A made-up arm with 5 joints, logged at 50 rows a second.
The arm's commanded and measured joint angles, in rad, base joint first. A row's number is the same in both.
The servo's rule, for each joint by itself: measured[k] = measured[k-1] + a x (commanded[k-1-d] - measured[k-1]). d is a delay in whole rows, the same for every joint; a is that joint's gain. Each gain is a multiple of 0.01, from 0.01 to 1. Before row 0 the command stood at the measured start. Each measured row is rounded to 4 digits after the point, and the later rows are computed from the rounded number. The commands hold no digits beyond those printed.
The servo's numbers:
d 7
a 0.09 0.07 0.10 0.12 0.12
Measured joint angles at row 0:
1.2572, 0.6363, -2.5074, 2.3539, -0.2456
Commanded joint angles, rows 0 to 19:
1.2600, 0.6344, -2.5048, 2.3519, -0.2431
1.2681, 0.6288, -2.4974, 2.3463, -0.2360
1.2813, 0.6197, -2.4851, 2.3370, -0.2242
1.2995, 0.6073, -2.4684, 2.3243, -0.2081
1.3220, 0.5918, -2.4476, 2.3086, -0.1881
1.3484, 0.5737, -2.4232, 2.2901, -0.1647
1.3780, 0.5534, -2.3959, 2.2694, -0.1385
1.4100, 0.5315, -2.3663, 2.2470, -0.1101
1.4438, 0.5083, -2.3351, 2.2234, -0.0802
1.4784, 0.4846, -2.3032, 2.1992, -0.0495
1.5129, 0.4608, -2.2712, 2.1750, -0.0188
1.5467, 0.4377, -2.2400, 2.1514, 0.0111
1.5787, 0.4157, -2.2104, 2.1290, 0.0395
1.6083, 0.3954, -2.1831, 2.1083, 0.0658
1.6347, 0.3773, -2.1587, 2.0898, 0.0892
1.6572, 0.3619, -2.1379, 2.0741, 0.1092
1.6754, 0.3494, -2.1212, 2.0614, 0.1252
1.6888, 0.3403, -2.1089, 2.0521, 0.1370
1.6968, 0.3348, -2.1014, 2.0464, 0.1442
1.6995, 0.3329, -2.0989, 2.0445, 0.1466
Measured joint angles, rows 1 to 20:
1.2572, 0.6363, -2.5074, 2.3539, -0.2456
1.2572, 0.6363, -2.5074, 2.3539, -0.2456
1.2572, 0.6363, -2.5074, 2.3539, -0.2456
1.2572, 0.6363, -2.5074, 2.3539, -0.2456
1.2572, 0.6363, -2.5074, 2.3539, -0.2456
1.2572, 0.6363, -2.5074, 2.3539, -0.2456
1.2572, 0.6363, -2.5074, 2.3539, -0.2456
1.2575, 0.6362, -2.5071, 2.3537, -0.2453
1.2585, 0.6357, -2.5061, 2.3528, -0.2442
1.2606, 0.6346, -2.5040, 2.3509, -0.2418
1.2641, 0.6327, -2.5004, 2.3477, -0.2378
1.2693, 0.6298, -2.4951, 2.3430, -0.2318
1.2764, 0.6259, -2.4879, 2.3367, -0.2237
1.2855, 0.6208, -2.4787, 2.3286, -0.2135
1.2967, 0.6145, -2.4675, 2.3188, -0.2011
1.3099, 0.6071, -2.4543, 2.3074, -0.1866
1.3251, 0.5985, -2.4392, 2.2944, -0.1701
1.3420, 0.5889, -2.4224, 2.2801, -0.1519
1.3604, 0.5783, -2.4042, 2.2647, -0.1323
1.3800, 0.5669, -2.3848, 2.2484, -0.1117

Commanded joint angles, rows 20 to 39:
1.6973, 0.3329, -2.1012, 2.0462, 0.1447
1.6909, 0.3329, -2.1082, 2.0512, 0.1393
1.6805, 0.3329, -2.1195, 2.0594, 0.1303
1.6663, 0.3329, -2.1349, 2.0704, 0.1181
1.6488, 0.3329, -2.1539, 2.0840, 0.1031
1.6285, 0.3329, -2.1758, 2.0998, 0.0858
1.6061, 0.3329, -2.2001, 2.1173, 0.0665
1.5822, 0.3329, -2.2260, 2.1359, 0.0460
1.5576, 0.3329, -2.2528, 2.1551, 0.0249
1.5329, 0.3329, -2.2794, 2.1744, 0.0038
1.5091, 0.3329, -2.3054, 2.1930, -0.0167
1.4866, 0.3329, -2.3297, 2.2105, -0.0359
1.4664, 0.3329, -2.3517, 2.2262, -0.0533
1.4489, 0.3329, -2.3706, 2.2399, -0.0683
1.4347, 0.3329, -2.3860, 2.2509, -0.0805
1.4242, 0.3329, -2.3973, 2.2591, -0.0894
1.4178, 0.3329, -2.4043, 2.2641, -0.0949
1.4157, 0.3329, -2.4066, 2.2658, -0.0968
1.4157, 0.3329, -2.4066, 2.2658, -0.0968
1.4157, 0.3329, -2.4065, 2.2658, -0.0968
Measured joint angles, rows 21 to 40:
1.4005, 0.5549, -2.3646, 2.2316, -0.0904
1.4216, 0.5425, -2.3440, 2.2146, -0.0688
1.4428, 0.5299, -2.3234, 2.1977, -0.0474
1.4637, 0.5173, -2.3032, 2.1813, -0.0267
1.4840, 0.5049, -2.2838, 2.1658, -0.0071
1.5032, 0.4930, -2.2656, 2.1515, 0.0111
1.5209, 0.4818, -2.2489, 2.1387, 0.0274
1.5368, 0.4714, -2.2341, 2.1276, 0.0415
1.5507, 0.4617, -2.2215, 2.1184, 0.0532
1.5624, 0.4527, -2.2113, 2.1113, 0.0625
1.5718, 0.4443, -2.2037, 2.1064, 0.0692
1.5787, 0.4365, -2.1987, 2.1037, 0.0733
1.5832, 0.4292, -2.1964, 2.1032, 0.0748
1.5853, 0.4225, -2.1968, 2.1049, 0.0738
1.5850, 0.4162, -2.1997, 2.1086, 0.0705
1.5825, 0.4104, -2.2050, 2.1142, 0.0650
1.5780, 0.4050, -2.2124, 2.1214, 0.0577
1.5718, 0.4000, -2.2217, 2.1300, 0.0488
1.5641, 0.3953, -2.2325, 2.1397, 0.0386
1.5553, 0.3909, -2.2444, 2.1501, 0.0276

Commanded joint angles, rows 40 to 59:
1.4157, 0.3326, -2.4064, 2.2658, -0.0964
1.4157, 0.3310, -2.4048, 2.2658, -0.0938
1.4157, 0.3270, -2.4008, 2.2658, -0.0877
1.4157, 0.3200, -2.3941, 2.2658, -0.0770
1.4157, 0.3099, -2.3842, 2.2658, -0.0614
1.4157, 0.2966, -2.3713, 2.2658, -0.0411
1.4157, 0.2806, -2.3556, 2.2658, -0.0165
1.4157, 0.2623, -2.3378, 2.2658, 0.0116
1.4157, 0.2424, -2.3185, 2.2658, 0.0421
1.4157, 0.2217, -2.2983, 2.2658, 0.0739
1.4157, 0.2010, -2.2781, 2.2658, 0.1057
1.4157, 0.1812, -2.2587, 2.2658, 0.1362
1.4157, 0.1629, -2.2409, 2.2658, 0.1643
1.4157, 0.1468, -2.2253, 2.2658, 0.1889
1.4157, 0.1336, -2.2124, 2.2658, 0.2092
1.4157, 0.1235, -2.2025, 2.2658, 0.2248
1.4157, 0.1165, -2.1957, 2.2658, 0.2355
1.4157, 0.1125, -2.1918, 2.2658, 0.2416
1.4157, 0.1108, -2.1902, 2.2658, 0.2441
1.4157, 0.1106, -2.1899, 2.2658, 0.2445
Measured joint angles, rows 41 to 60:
1.5457, 0.3868, -2.2570, 2.1609, 0.0161
1.5357, 0.3830, -2.2699, 2.1717, 0.0045
1.5257, 0.3795, -2.2826, 2.1822, -0.0068
1.5160, 0.3762, -2.2948, 2.1920, -0.0174
1.5070, 0.3732, -2.3060, 2.2009, -0.0269
1.4988, 0.3704, -2.3161, 2.2087, -0.0353
1.4913, 0.3678, -2.3251, 2.2156, -0.0427
1.4845, 0.3653, -2.3332, 2.2216, -0.0491
1.4783, 0.3629, -2.3404, 2.2269, -0.0545
1.4727, 0.3604, -2.3464, 2.2316, -0.0585
1.4676, 0.3576, -2.3512, 2.2357, -0.0607
1.4629, 0.3543, -2.3545, 2.2393, -0.0608
1.4587, 0.3503, -2.3562, 2.2425, -0.0584
1.4548, 0.3454, -2.3561, 2.2453, -0.0534
1.4513, 0.3396, -2.3543, 2.2478, -0.0456
1.4481, 0.3328, -2.3507, 2.2500, -0.0351
1.4452, 0.3250, -2.3455, 2.2519, -0.0220
1.4425, 0.3163, -2.3388, 2.2536, -0.0067
1.4401, 0.3068, -2.3308, 2.2551, 0.0104
1.4379, 0.2967, -2.3218, 2.2564, 0.0289

